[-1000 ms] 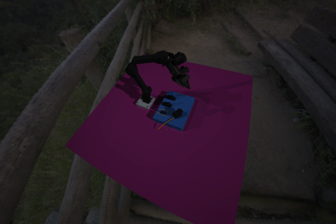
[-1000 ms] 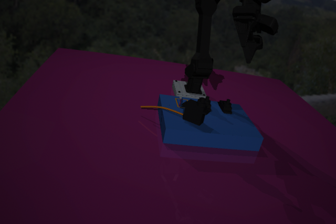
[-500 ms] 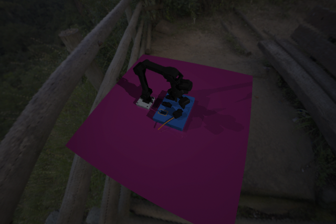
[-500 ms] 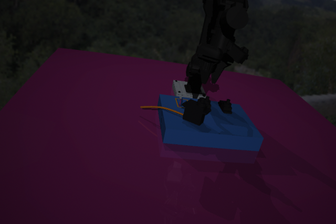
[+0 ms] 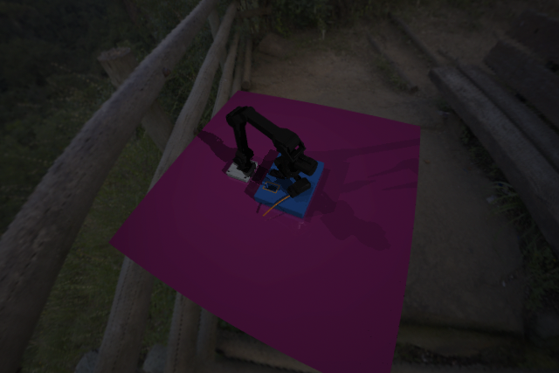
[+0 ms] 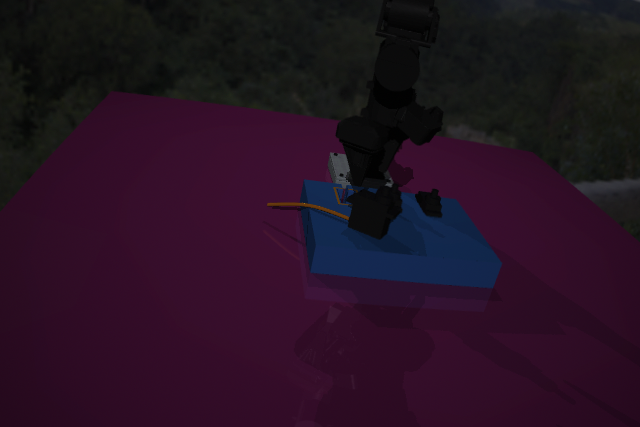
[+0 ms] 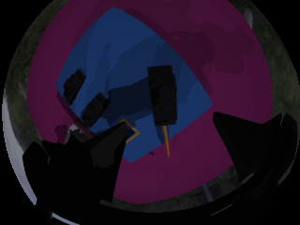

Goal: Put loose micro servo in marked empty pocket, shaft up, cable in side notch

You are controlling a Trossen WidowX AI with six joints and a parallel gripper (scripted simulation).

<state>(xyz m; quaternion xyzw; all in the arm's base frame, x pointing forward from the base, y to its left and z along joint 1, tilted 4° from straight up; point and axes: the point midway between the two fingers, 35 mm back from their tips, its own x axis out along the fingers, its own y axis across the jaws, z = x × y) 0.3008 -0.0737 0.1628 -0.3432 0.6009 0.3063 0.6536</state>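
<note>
The blue deck is 110 mm below my gripper tip, 80 mm to the left of it and 10 mm behind it.
</note>
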